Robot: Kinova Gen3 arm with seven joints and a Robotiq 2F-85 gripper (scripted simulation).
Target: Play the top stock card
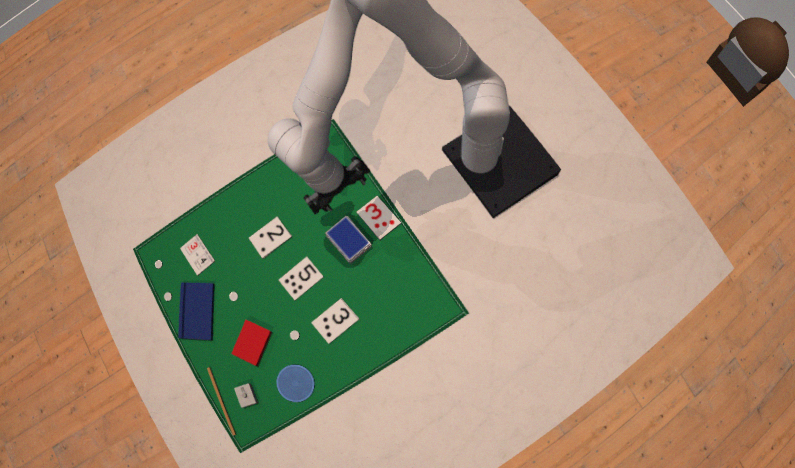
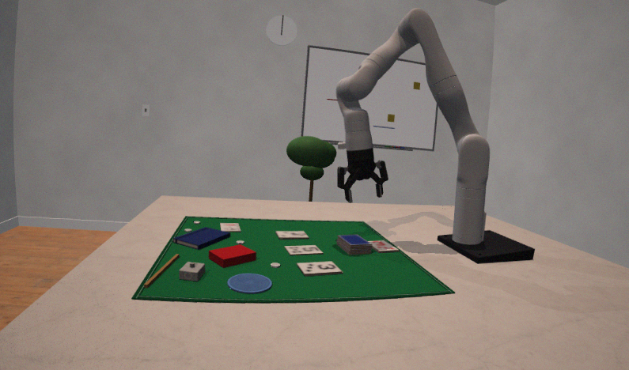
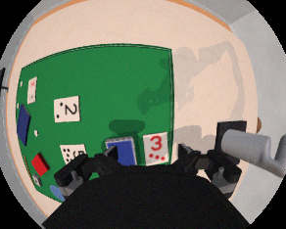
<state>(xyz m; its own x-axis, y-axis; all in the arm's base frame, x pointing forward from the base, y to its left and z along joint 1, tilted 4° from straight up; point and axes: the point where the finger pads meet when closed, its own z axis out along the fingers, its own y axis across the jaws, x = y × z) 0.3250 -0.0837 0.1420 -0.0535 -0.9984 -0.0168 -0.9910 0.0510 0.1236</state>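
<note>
My hand is 40 mm short of the card, 50 mm to the right of it and 110 mm above it. Round my hand: book: 450 mm ahead, 50 mm to the right, 130 mm below; green mat: 220 mm ahead, 30 mm to the left, 150 mm below; red box: 380 mm ahead, 100 mm to the left, 130 mm below.
</note>
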